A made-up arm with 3 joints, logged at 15 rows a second.
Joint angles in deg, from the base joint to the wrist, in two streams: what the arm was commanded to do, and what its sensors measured. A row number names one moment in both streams.
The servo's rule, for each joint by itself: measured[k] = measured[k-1] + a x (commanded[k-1-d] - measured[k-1]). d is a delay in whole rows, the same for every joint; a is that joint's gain. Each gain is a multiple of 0.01, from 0.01 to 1. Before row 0 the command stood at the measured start. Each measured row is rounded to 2 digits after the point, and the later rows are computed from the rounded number. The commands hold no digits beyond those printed.
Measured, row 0:
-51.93, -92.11, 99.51
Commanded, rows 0 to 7:
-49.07, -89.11, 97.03
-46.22, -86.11, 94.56
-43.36, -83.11, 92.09
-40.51, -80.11, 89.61
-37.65, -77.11, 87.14
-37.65, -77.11, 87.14
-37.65, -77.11, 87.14
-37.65, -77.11, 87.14
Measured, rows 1 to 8:
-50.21, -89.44, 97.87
-47.82, -86.48, 95.69
-45.14, -83.48, 93.31
-42.36, -80.48, 90.87
-39.53, -77.48, 88.41
-38.40, -77.15, 87.57
-37.95, -77.11, 87.29
-37.77, -77.11, 87.19
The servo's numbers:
d 0
a 0.60 0.89 0.66

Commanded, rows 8 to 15:
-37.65, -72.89, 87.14
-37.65, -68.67, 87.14
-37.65, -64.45, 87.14
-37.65, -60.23, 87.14
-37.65, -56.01, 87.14
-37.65, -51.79, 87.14
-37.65, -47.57, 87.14
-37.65, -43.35, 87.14
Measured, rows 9 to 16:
-37.70, -73.35, 87.16
-37.67, -69.18, 87.15
-37.66, -64.97, 87.14
-37.65, -60.75, 87.14
-37.65, -56.53, 87.14
-37.65, -52.31, 87.14
-37.65, -48.09, 87.14
-37.65, -43.87, 87.14

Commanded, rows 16 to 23:
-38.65, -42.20, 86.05
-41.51, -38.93, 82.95
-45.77, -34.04, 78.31
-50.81, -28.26, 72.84
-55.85, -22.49, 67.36
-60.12, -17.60, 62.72
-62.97, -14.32, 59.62
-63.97, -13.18, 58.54
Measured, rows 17 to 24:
-38.25, -42.38, 86.42
-40.21, -39.31, 84.13
-43.55, -34.62, 80.29
-47.91, -28.96, 75.37
-52.67, -23.20, 70.08
-57.14, -18.22, 65.22
-60.64, -14.75, 61.52
-62.64, -13.35, 59.55

